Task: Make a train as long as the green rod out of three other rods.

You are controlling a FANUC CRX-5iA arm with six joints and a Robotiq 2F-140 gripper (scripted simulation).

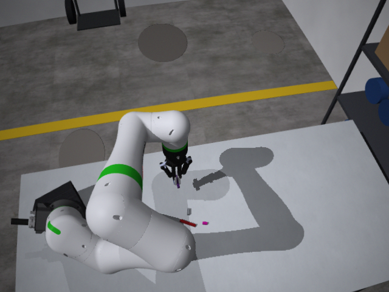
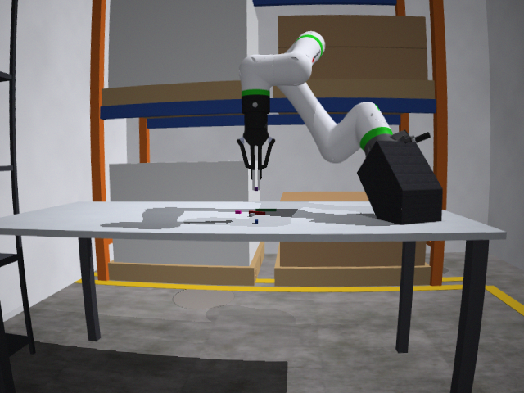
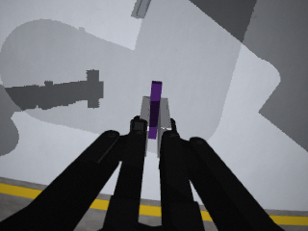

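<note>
The grey rod is 13 cm below my hand, 10 cm to the right of it and 3 cm ahead of it. The rest, counted from my hand: red rod 15 cm to the right, 13 cm below, 2 cm ahead; purple rod 3 cm below; magenta rod 16 cm to the right, 13 cm below, 10 cm ahead.
</note>
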